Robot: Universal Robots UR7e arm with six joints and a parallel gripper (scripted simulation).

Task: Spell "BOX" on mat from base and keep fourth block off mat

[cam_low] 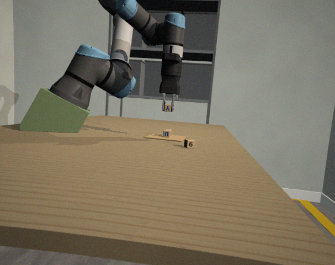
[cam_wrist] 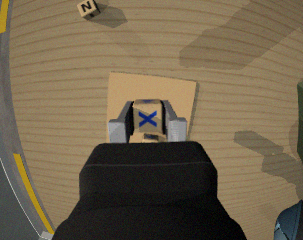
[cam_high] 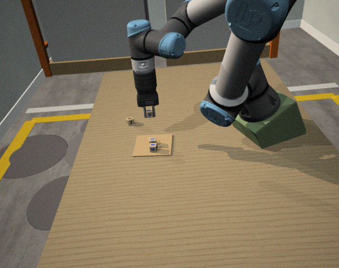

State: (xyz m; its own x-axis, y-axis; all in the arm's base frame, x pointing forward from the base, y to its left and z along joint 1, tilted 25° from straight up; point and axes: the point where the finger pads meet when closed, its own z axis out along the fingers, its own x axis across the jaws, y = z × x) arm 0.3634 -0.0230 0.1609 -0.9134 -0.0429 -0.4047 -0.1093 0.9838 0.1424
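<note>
My hand is 11 cm above the O block and 4 cm to the right of it. Also, from my hand: B block: 11 cm below, 8 cm to the left, 1 cm behind; then X block: 1 cm below; then mat: 12 cm below, 4 cm to the left.
</note>
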